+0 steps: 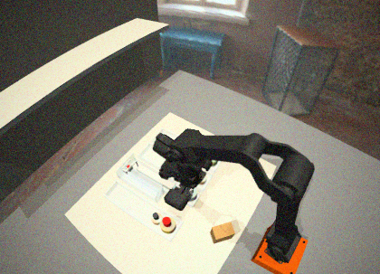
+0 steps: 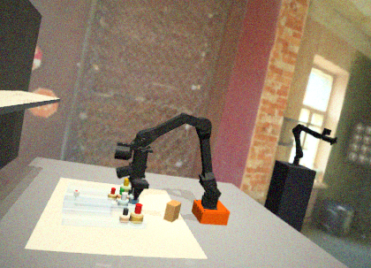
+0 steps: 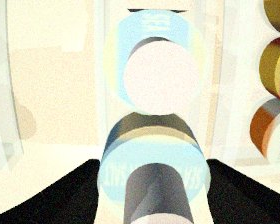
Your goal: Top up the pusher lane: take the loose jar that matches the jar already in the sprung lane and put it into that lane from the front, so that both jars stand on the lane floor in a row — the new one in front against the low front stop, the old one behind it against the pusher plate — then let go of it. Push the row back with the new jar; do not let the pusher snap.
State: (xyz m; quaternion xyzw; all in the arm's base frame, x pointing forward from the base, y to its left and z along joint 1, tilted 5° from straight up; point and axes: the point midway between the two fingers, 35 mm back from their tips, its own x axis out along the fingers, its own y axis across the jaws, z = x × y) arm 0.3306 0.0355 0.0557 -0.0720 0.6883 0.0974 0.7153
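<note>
Now: gripper tip 14 cm short of the clear sprung lane, 6 cm to the right of it and 3 cm above it. Round my gripper tip: cardboard box 17 cm behind, 3 cm to the left, 2 cm below; then red mark 21 cm ahead, 9 cm to the left, 2 cm above.
</note>
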